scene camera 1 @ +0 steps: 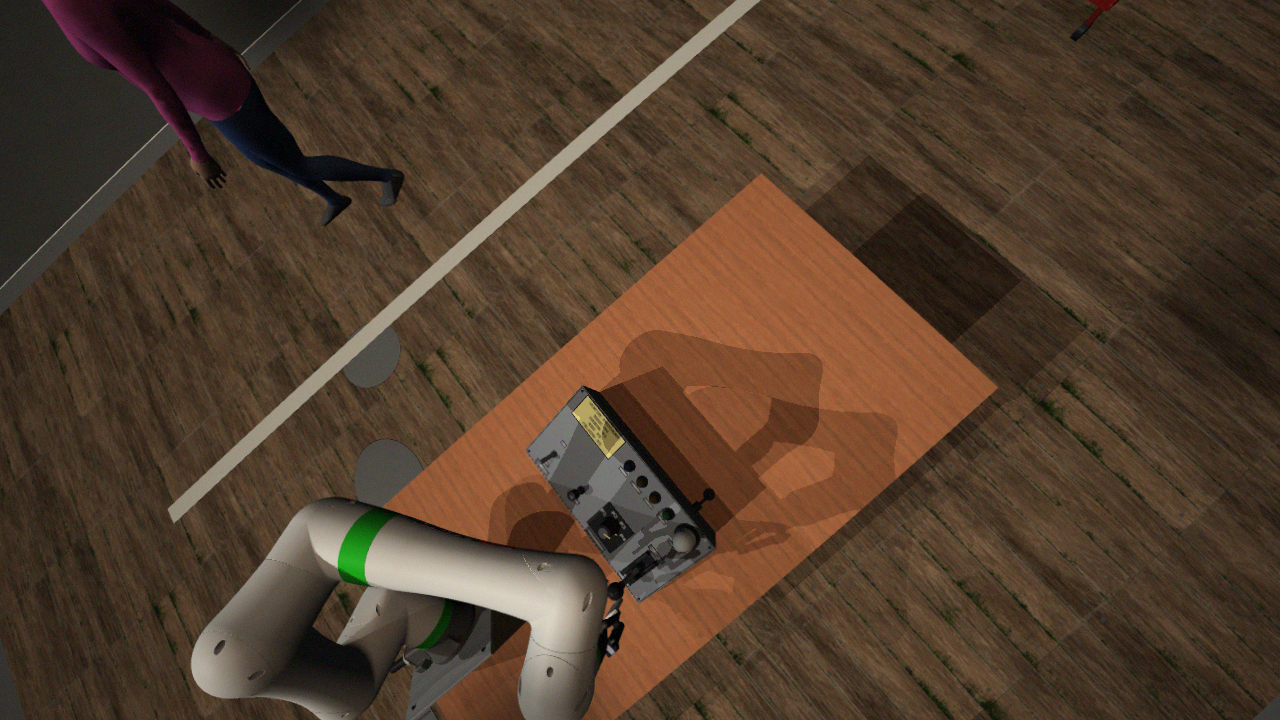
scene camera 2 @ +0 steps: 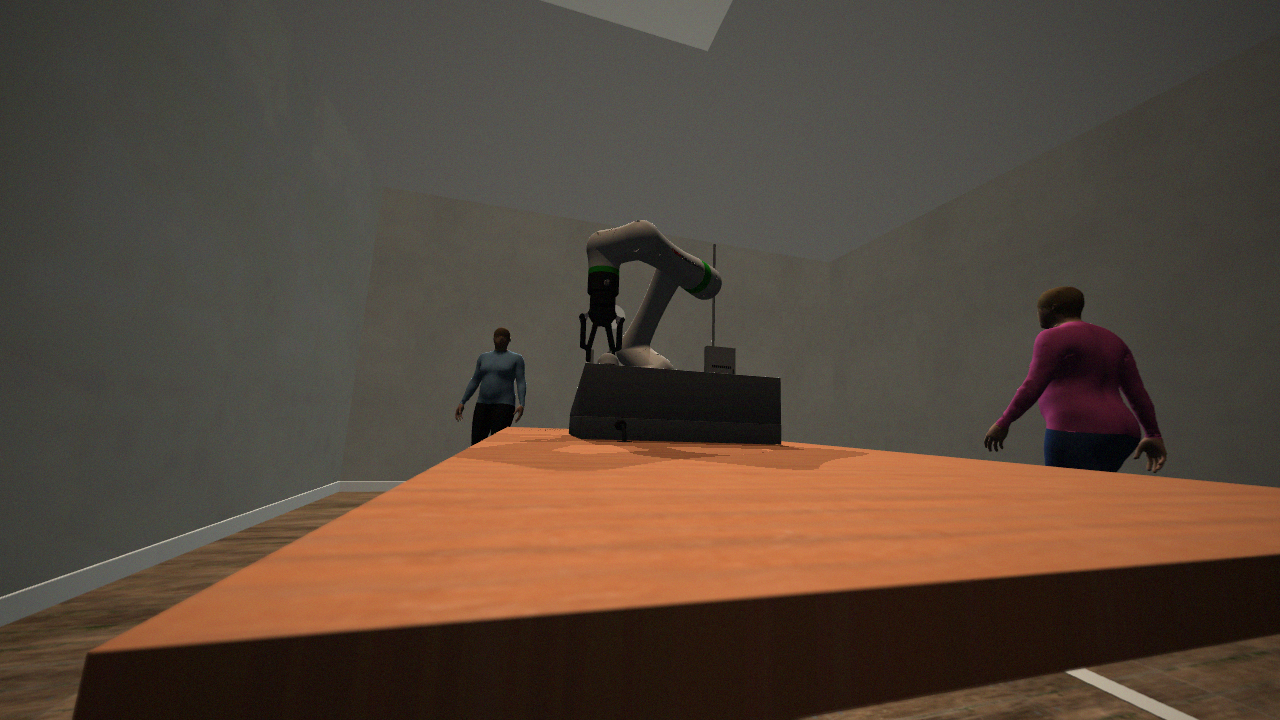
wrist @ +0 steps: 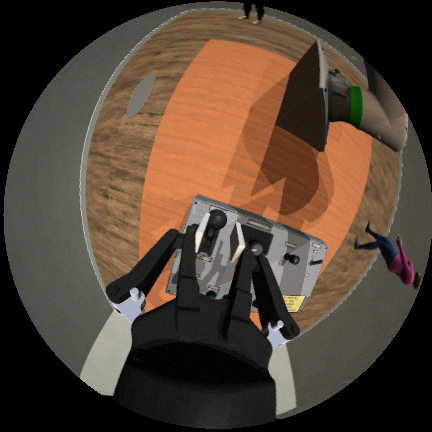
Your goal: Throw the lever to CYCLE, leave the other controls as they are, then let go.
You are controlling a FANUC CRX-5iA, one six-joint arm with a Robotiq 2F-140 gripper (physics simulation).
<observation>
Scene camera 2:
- my gripper: 599, 374
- grey control panel: 613, 402
</observation>
